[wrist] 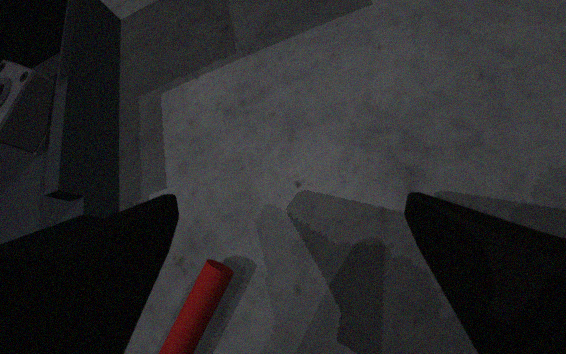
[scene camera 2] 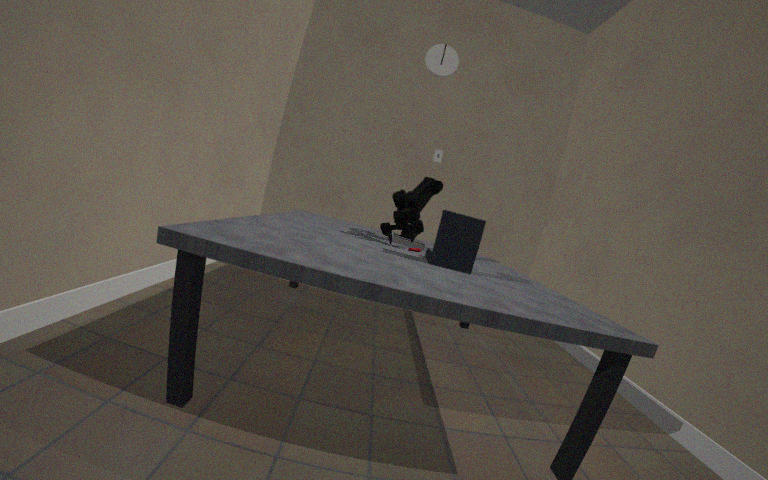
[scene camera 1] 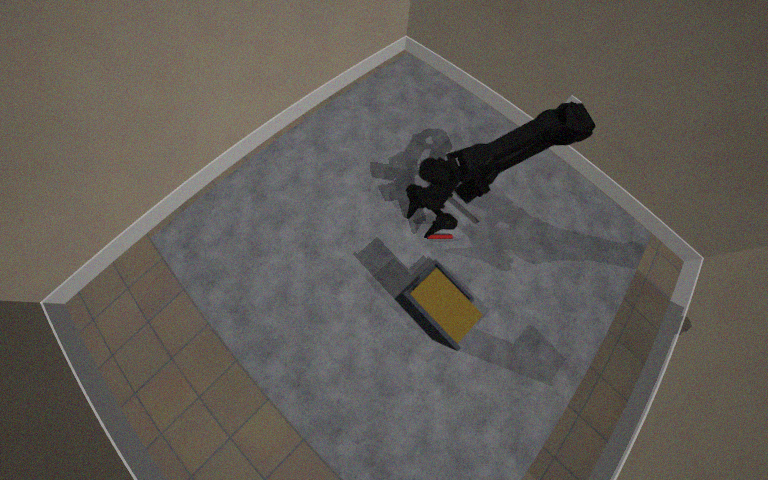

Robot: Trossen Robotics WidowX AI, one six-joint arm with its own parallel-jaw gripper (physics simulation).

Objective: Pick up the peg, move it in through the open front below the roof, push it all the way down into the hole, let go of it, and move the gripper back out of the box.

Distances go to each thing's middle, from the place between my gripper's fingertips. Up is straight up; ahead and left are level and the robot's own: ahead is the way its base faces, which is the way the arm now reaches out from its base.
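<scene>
Box [wrist: 74, 182]: 20 cm to the left of my hand, 10 cm ahead of it, 8 cm above it. Back wall [scene camera 2: 458, 238]: 21 cm to the left of my hand, 18 cm ahead of it, 8 cm above it. Roof [scene camera 1: 436, 293]: 20 cm to the left of my hand, 17 cm above it, 13 cm ahead of it. My hand: 7 cm to the right of red peg [wrist: 199, 307], 5 cm past it, 2 cm above it. Going by their middles, red peg nearest to my hand of the things named here.
</scene>
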